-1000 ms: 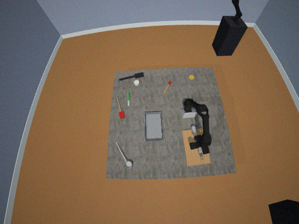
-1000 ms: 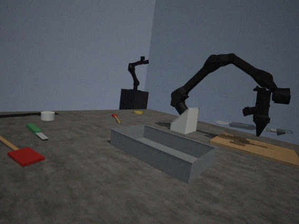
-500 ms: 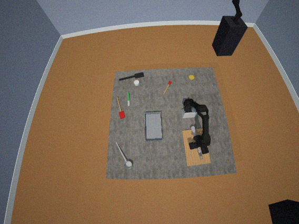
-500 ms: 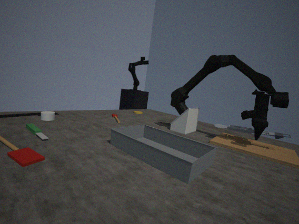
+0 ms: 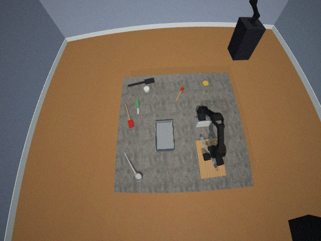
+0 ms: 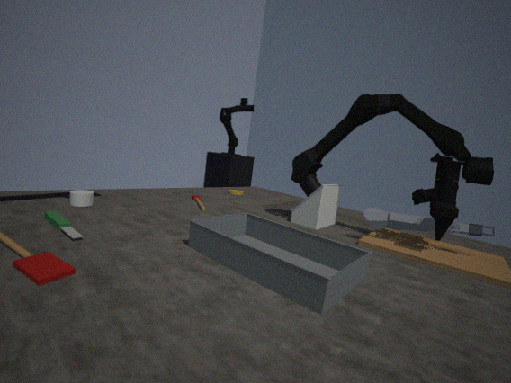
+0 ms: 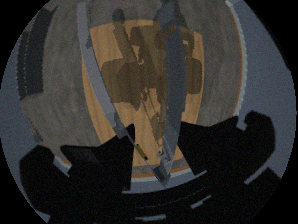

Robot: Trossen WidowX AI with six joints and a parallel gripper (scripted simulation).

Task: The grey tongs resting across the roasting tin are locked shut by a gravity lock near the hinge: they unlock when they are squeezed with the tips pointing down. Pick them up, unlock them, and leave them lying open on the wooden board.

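Right now the wooden board is 4 cm below my gripper tip. From my gripper tip the other things lie so: green-handled tool (66 cm ahead, 61 cm to the right, 4 cm below); then yellow disc (13 cm behind, 83 cm to the right, 4 cm below); then grey roasting tin (41 cm ahead, 25 cm to the right, 2 cm below).
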